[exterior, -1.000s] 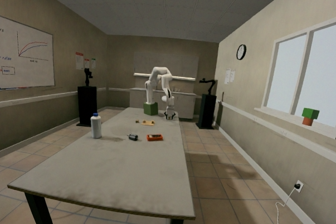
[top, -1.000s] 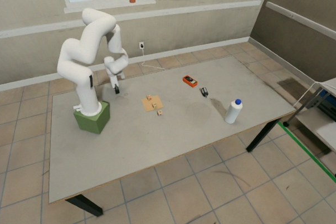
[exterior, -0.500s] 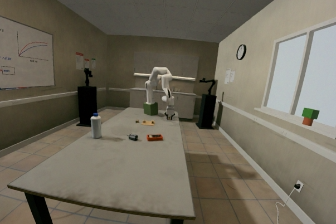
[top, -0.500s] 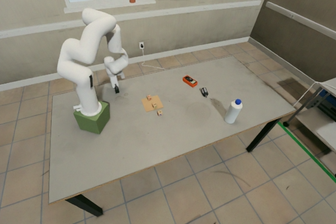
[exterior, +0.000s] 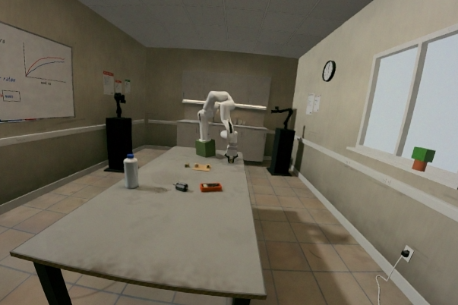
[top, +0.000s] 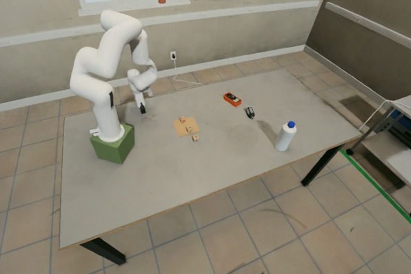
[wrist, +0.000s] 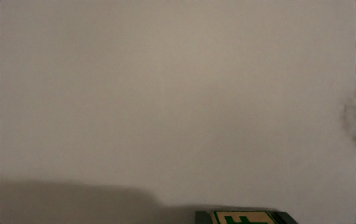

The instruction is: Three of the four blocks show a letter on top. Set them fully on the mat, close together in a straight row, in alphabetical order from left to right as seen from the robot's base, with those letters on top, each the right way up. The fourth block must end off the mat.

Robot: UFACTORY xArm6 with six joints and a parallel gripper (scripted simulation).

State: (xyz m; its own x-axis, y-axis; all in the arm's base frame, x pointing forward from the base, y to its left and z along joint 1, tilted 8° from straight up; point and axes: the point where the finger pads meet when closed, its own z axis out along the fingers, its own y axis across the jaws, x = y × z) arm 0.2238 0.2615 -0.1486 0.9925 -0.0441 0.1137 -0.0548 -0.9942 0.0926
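The tan mat is 21 cm ahead of my hand, 25 cm to the right of it and 2 cm below it. The rest, counted from my hand: white bottle 65 cm ahead, 65 cm to the right, 7 cm above; orange meter 61 cm ahead, 16 cm to the right; small black object 64 cm ahead, 35 cm to the right.
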